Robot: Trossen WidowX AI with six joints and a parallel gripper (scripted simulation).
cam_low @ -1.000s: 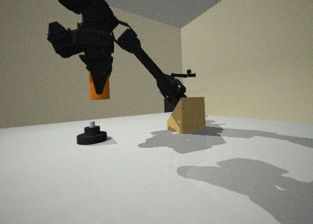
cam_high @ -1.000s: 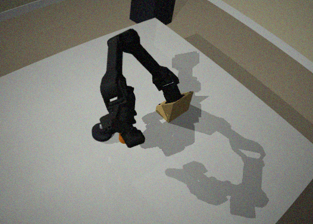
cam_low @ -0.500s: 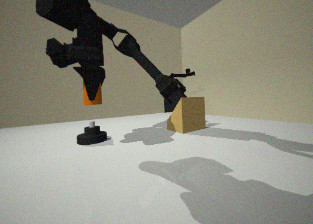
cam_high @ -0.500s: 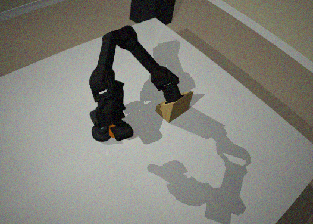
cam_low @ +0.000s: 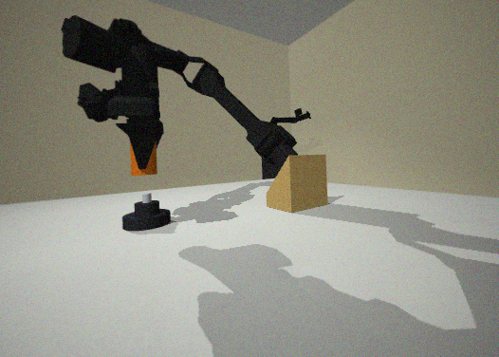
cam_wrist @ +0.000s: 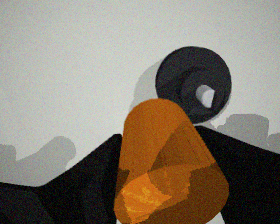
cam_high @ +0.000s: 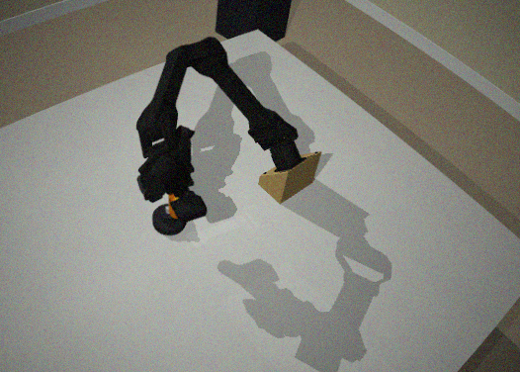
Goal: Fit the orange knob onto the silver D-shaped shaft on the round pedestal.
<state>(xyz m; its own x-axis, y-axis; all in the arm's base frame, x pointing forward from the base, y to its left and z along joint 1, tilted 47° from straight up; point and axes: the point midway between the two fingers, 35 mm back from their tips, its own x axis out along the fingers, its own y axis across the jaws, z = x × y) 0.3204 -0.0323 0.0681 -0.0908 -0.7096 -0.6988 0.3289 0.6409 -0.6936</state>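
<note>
Now: gripper tip 80 mm above the round black pedestal, 50 mm to the left of it and 10 mm past it. The rest, counted from my gripper tip: orange knob: 30 mm above.
</note>
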